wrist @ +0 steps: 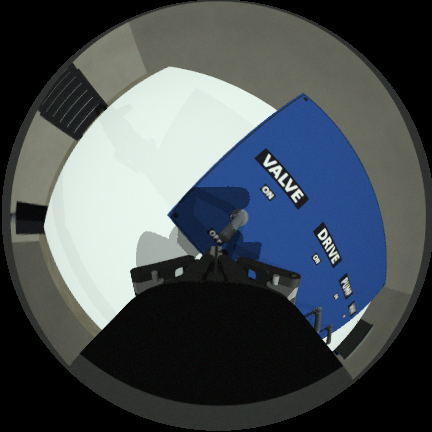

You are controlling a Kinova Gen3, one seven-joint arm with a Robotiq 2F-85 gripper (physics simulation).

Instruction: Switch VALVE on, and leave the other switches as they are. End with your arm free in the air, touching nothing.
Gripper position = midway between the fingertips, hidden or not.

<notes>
I see my gripper [215,252] and a blue switch panel [308,205].
</notes>
